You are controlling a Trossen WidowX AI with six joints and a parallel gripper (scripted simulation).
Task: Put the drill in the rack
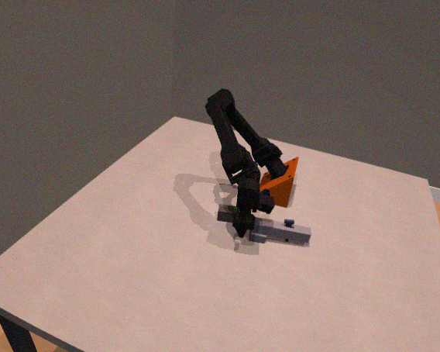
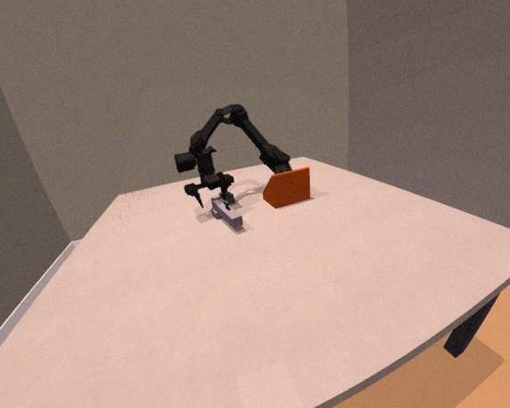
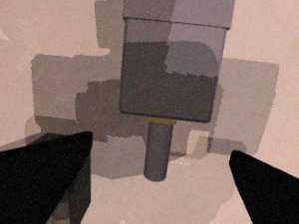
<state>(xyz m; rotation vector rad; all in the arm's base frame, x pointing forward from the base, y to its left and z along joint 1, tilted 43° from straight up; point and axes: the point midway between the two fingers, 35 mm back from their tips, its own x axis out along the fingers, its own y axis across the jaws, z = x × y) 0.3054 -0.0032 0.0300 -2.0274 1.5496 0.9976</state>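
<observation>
Now: gripper tip 5 cm to the right of the drill, 2 cm below it and 2 cm past it. From my gripper tip the other things lie so: t-shaped key 13 cm to the left, 5 cm behind, 2 cm above; then grey block 11 cm to the left, 4 cm behind; then rack 7 cm to the right, 6 cm behind, 1 cm below.
</observation>
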